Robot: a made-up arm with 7 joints. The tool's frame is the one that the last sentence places.
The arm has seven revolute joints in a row. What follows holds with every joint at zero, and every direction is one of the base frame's.
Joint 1 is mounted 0.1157 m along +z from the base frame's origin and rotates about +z.
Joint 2 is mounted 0.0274 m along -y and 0.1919 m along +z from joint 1 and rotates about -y.
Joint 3 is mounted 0.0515 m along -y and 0.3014 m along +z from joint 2 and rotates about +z.
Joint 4 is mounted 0.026 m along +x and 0.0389 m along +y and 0.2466 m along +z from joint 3 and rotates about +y.
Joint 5 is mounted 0.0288 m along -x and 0.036 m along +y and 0.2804 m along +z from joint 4 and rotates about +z.
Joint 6 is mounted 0.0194 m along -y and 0.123 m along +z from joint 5 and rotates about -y.
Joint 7 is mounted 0.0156 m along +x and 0.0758 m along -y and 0.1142 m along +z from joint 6 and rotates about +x.
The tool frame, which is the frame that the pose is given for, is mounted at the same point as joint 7; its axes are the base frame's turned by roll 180, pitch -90 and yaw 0 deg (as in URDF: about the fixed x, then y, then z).
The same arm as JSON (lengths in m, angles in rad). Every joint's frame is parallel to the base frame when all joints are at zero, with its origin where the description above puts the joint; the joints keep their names.
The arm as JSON. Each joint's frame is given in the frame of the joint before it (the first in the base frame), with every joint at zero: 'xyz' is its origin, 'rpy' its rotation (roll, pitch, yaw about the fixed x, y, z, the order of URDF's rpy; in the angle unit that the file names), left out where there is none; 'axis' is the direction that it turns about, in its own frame. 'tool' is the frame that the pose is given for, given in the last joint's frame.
{"units": {"length": "m", "angle": "rad"}, "joints": [
  {"name": "joint 1", "type": "revolute", "origin": {"xyz": [0.0, 0.0, 0.1157]}, "axis": "+z"},
  {"name": "joint 2", "type": "revolute", "origin": {"xyz": [0.0, -0.0274, 0.1919]}, "axis": "-y"},
  {"name": "joint 3", "type": "revolute", "origin": {"xyz": [0.0, -0.0515, 0.3014]}, "axis": "+z"},
  {"name": "joint 4", "type": "revolute", "origin": {"xyz": [0.026, 0.0389, 0.2466]}, "axis": "+y"},
  {"name": "joint 5", "type": "revolute", "origin": {"xyz": [-0.0288, 0.036, 0.2804]}, "axis": "+z"},
  {"name": "joint 6", "type": "revolute", "origin": {"xyz": [0.0, -0.0194, 0.123]}, "axis": "-y"},
  {"name": "joint 7", "type": "revolute", "origin": {"xyz": [0.0156, -0.0758, 0.1142]}, "axis": "+x"}
], "tool": {"origin": {"xyz": [0.0, 0.0, 0.0], "rpy": [3.1416, -1.5708, 0.0]}}}

